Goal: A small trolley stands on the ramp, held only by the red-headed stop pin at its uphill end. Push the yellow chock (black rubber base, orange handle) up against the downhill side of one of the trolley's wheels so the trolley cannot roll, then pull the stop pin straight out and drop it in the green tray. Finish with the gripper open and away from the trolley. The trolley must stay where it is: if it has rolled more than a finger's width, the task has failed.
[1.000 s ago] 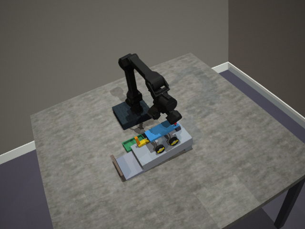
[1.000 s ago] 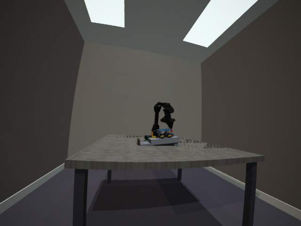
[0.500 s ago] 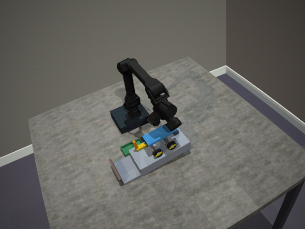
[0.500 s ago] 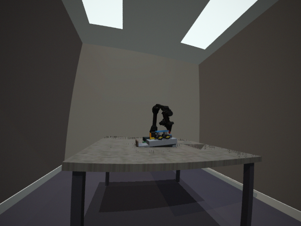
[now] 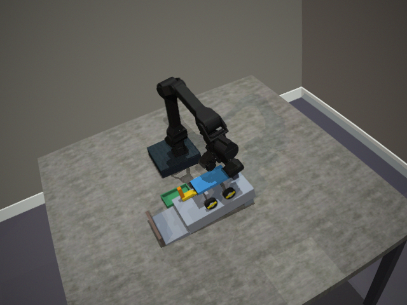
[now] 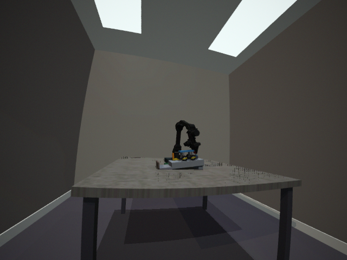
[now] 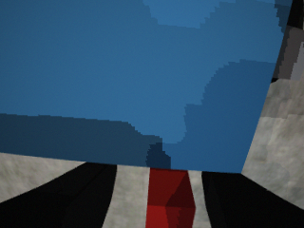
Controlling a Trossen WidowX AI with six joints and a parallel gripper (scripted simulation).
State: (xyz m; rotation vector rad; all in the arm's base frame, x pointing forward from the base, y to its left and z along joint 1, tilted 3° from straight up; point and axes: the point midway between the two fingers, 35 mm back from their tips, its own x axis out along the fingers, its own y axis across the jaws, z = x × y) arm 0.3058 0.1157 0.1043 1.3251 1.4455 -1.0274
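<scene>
My gripper tip is right at the red-headed stop pin. Round my gripper tip: green tray: 210 mm to the right, 140 mm below, 90 mm behind; yellow chock: 180 mm to the right, 50 mm below, 20 mm behind; blue-decked trolley: 90 mm to the right, 20 mm below, 20 mm ahead.
</scene>
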